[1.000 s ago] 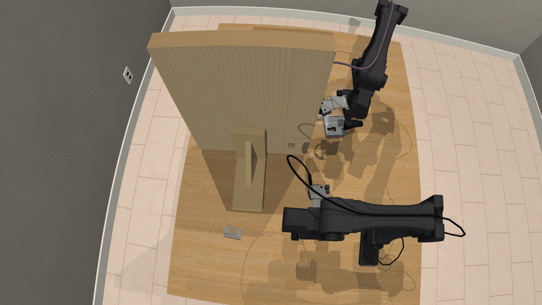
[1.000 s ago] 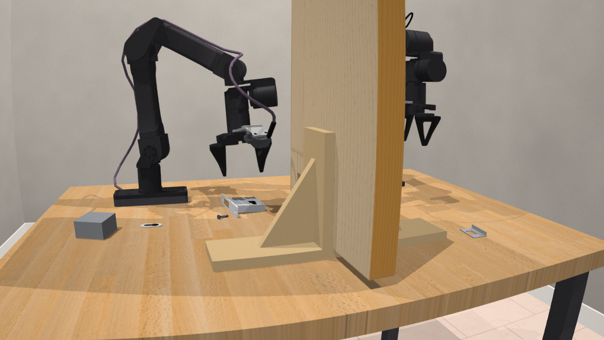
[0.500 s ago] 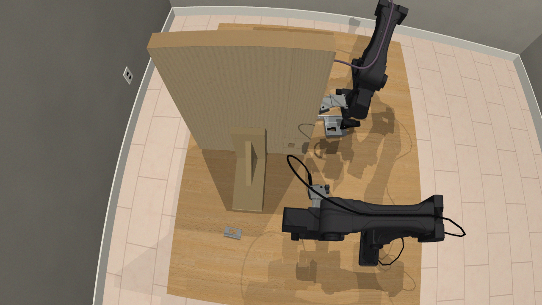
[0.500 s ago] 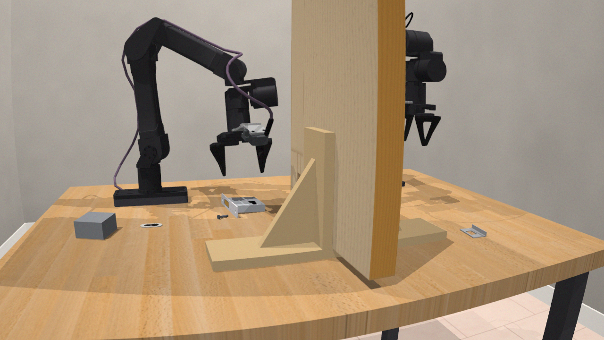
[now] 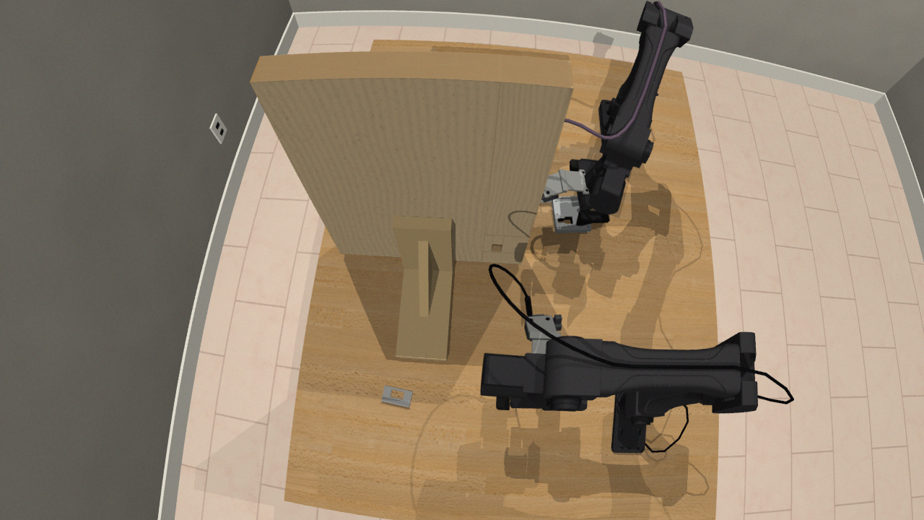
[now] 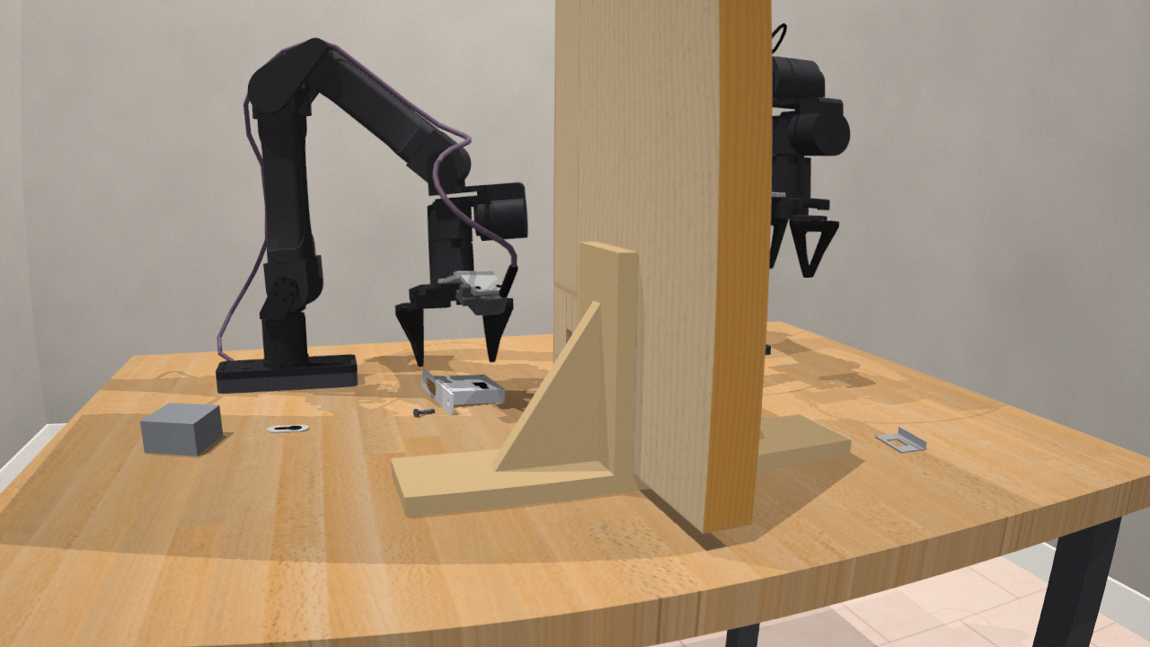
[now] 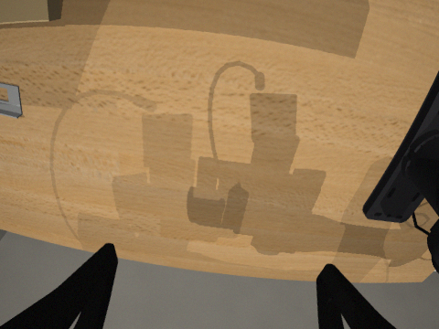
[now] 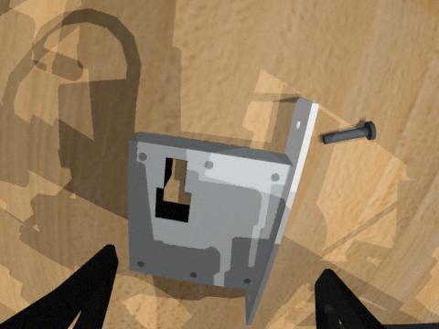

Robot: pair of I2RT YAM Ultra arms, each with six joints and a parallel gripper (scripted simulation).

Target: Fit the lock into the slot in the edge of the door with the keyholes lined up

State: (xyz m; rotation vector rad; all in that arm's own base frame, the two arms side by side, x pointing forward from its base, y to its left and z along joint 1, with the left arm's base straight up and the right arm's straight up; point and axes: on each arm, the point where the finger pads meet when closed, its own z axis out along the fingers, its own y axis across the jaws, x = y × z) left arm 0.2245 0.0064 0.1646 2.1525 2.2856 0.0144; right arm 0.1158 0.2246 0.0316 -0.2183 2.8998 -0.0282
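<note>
Right now my right hand is 4 cm above the silver lock, 1 cm to the right of it and 1 cm short of it. The rest, counted from my right hand: grey block 34 cm to the right, 12 cm ahead, 3 cm below; keyhole cover 22 cm to the right, 9 cm ahead, 5 cm below; bolt 7 cm ahead, 6 cm to the right, 5 cm below.
</note>
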